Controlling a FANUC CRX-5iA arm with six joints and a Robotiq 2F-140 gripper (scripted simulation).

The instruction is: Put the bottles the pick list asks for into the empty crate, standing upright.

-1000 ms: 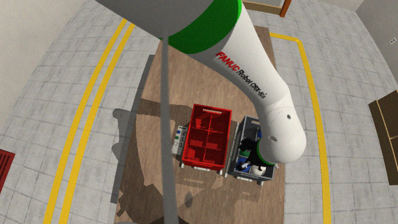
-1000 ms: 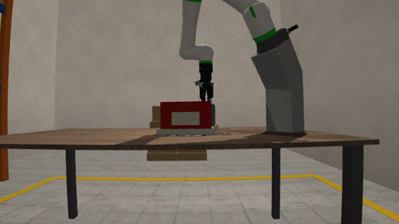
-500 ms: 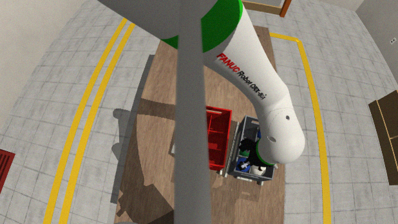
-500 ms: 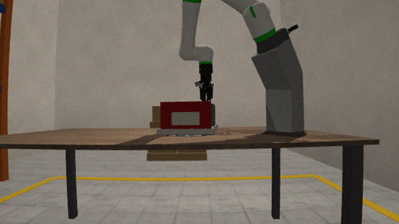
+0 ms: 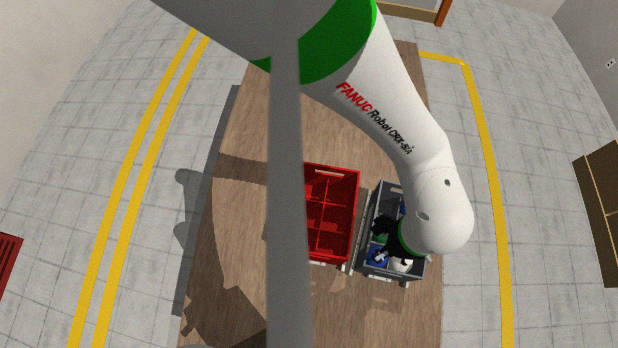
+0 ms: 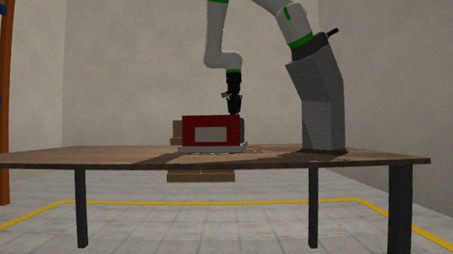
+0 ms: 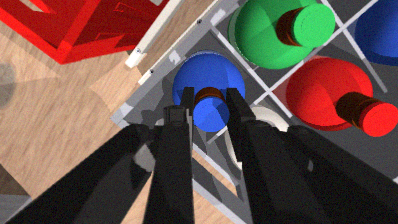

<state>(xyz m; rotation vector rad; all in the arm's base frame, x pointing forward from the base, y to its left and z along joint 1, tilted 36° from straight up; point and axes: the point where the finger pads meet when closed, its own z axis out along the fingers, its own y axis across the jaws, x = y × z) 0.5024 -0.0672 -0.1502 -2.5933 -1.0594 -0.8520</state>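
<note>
The white-label bottle is 80 mm to the right of my hand, 80 mm below it and 10 mm ahead of it. The rest, counted from my hand: grey crate: 90 mm below, 90 mm ahead, 40 mm to the right; then green-label bottle: 90 mm ahead, 80 mm below, 10 mm to the left; then red-label bottle: 90 mm ahead, 80 mm to the right, 80 mm below.
</note>
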